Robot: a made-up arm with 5 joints. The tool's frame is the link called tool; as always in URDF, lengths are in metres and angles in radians. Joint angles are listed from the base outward.
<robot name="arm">
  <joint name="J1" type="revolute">
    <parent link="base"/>
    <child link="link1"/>
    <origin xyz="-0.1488 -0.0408 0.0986"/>
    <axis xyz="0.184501 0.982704 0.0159"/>
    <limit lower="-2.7" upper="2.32"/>
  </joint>
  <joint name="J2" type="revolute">
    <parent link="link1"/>
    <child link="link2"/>
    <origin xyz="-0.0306 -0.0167 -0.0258"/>
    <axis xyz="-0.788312 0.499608 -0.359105"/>
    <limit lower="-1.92" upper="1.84"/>
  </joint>
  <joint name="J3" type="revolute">
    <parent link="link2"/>
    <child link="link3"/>
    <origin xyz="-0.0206 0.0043 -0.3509"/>
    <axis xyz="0 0 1"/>
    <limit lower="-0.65" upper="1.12"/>
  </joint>
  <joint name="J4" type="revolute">
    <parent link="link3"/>
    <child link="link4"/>
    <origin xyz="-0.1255 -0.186 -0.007"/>
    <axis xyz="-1 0 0"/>
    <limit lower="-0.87" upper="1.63"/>
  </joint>
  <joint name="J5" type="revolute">
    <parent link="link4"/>
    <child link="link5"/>
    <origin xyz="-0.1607 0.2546 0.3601"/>
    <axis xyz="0 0 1"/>
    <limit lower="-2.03" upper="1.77"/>
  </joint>
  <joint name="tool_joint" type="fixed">
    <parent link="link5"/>
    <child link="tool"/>
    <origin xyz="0.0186 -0.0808 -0.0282" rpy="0 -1.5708 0"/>
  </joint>
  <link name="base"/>
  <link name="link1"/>
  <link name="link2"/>
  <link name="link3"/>
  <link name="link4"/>
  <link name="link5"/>
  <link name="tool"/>
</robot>
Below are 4 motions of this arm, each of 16 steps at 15 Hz.
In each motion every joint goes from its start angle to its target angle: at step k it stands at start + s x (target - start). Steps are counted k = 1, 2, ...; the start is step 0. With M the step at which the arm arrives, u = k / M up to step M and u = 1 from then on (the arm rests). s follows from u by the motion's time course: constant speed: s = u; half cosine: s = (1 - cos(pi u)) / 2; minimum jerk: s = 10 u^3 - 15 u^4 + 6 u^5.
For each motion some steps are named. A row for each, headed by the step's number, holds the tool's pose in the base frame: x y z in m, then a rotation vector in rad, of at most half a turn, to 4 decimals.
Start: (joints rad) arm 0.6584 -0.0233 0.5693 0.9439 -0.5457
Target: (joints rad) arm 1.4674 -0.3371 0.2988 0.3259 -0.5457
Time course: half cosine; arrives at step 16
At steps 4, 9, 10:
4: -0.6541 -0.0365 0.1523 -0.2103 -1.2784 0.5297
9: -0.5234 -0.0491 0.3347 -0.0524 -0.8231 0.1435
10: -0.4903 -0.0580 0.3609 -0.0324 -0.7233 0.0645

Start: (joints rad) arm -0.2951 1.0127 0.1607 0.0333 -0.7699
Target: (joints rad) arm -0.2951 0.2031 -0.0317 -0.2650 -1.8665
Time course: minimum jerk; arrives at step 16
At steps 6, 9, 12, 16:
6: -0.5245 0.0455 0.0685 -1.5220 -1.4386 -0.5733
9: -0.5483 0.0126 0.0470 -1.4659 -1.3886 -1.1426
12: -0.5572 -0.0152 0.0270 -1.3676 -1.1766 -1.5654
16: -0.5581 -0.0260 0.0197 -1.3236 -1.0630 -1.6980

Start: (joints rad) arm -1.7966 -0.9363 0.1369 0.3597 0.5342
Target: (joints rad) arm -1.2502 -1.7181 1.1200 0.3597 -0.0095
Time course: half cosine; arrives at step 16
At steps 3, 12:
3: 0.1040 -0.0586 -0.1201 -0.0406 1.9445 -1.3947
12: 0.1637 -0.0443 -0.0246 -0.6494 1.4051 -1.2417

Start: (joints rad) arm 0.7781 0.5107 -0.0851 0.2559 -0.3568
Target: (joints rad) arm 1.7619 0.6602 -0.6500 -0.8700 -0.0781
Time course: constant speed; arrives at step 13
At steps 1, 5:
1: -0.3995 0.0458 0.3270 -0.6862 -0.5200 0.2932
5: -0.2469 -0.0085 0.4218 -0.6508 -0.2474 0.0563

